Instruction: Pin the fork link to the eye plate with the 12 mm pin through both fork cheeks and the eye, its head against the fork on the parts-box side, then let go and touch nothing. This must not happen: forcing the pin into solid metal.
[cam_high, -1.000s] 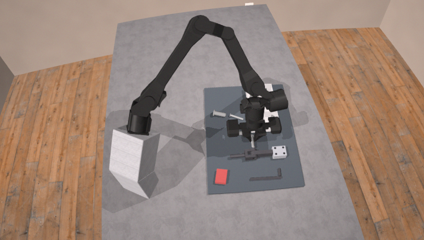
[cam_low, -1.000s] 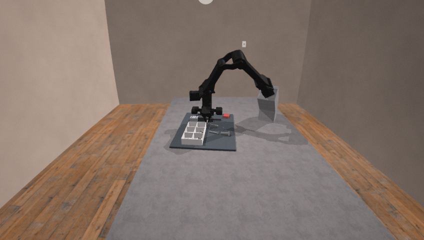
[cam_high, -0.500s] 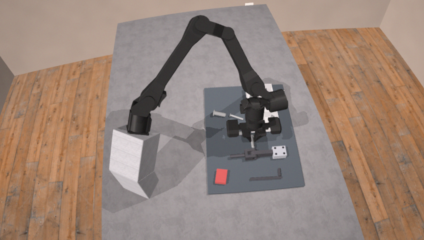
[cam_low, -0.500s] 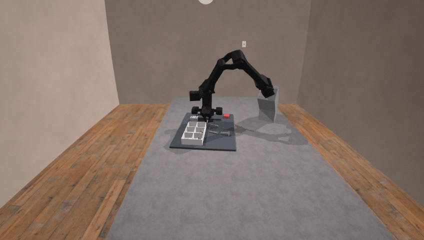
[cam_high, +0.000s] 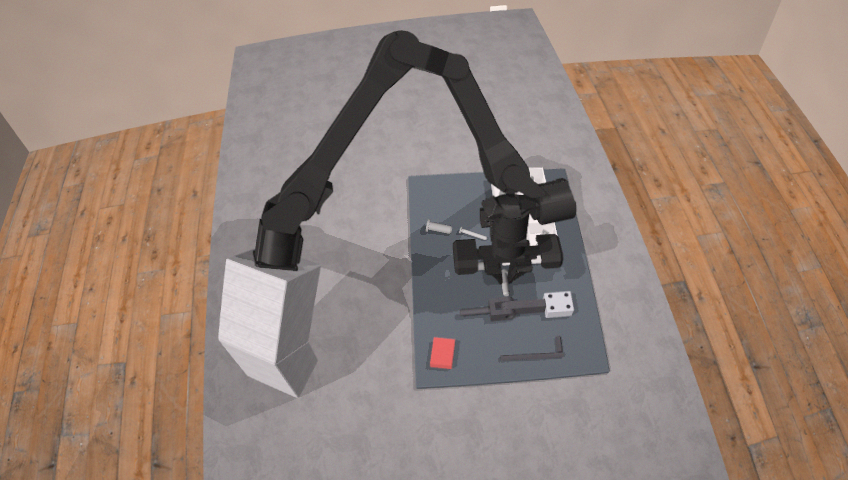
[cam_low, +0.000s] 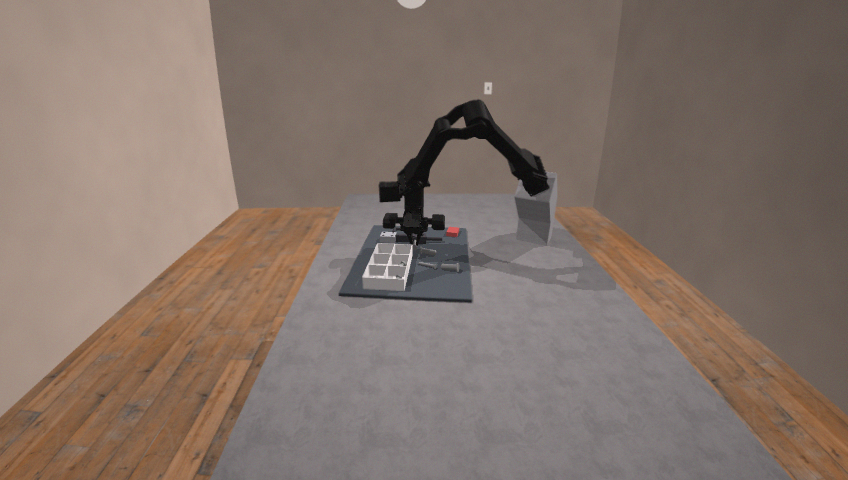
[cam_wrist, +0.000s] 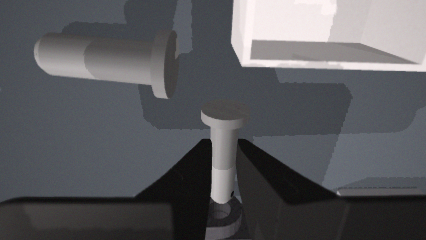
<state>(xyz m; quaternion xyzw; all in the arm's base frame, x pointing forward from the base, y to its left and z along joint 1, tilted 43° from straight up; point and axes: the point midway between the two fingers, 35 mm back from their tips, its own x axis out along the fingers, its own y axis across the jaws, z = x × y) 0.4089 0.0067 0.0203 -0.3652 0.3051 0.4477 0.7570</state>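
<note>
My gripper is now 10 mm short of the eye plate, 60 mm to the left of it and 30 mm above it. From my hand the other things lie so: dark L-shaped key (40 mm ahead, 150 mm to the right, 40 mm below); white parts box (70 mm ahead, 140 mm to the left, 40 mm below); red block (140 mm behind, 120 mm to the right, 40 mm below).
</note>
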